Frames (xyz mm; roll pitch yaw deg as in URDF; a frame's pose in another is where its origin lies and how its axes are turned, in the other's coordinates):
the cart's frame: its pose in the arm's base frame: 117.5 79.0 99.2 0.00 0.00 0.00
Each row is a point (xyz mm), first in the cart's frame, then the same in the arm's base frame.
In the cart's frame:
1: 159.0 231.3 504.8
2: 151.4 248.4 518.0
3: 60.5 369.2 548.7
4: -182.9 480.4 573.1
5: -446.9 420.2 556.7
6: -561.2 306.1 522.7
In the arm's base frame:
1: 276.5 310.3 604.0
2: 268.9 327.4 617.2
3: 178.0 448.2 647.9
4: -65.4 559.4 672.3
5: -329.4 499.2 655.9
6: -443.7 385.1 621.9

